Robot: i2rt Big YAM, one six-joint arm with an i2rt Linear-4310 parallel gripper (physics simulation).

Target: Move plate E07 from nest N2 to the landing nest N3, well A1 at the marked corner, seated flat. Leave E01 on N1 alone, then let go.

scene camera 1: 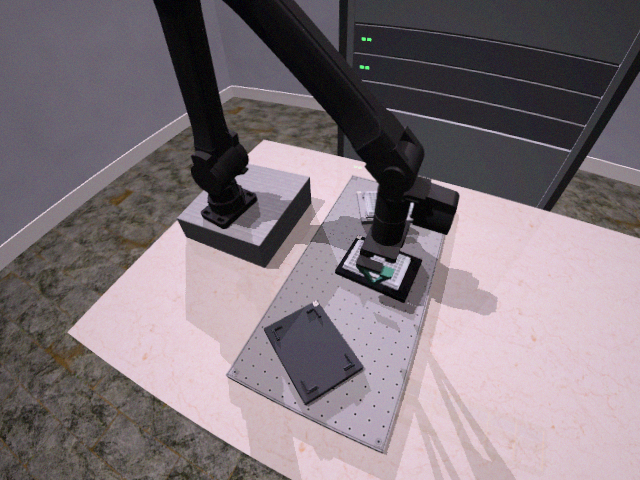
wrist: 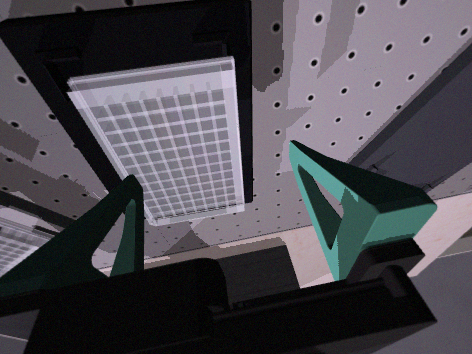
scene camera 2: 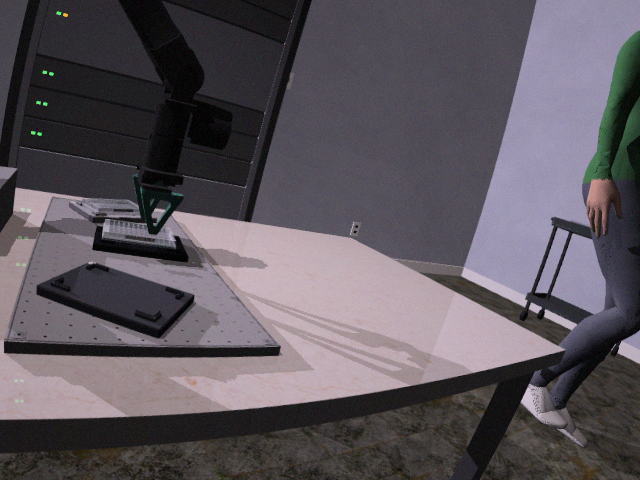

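Note:
Plate E07 (scene camera 1: 402,271) (scene camera 2: 124,232) (wrist: 170,140) is a clear-white well plate lying on the black nest N2 (scene camera 1: 412,287) (scene camera 2: 178,252) (wrist: 150,40). My gripper (scene camera 1: 376,279) (scene camera 2: 150,227) (wrist: 213,164) is open and empty over it, green fingers pointing down. In the wrist view one fingertip overlaps the plate's left edge and the other stands off its right side; the exact tip height is unclear. Landing nest N3 (scene camera 1: 312,351) (scene camera 2: 113,297) (wrist: 425,125) is dark, bare and turned at an angle, with a white mark (scene camera 1: 315,303) (scene camera 2: 92,263) at one corner. The well A1 label is not readable.
Plate E01 (scene camera 1: 368,204) (scene camera 2: 111,205) (wrist: 15,250) lies on N1, behind N2. The nests stand on a perforated board (scene camera 1: 385,356) (scene camera 2: 227,322). The arm's grey base block (scene camera 1: 281,206) is left of the board. A person (scene camera 2: 620,129) stands beyond the table at the right.

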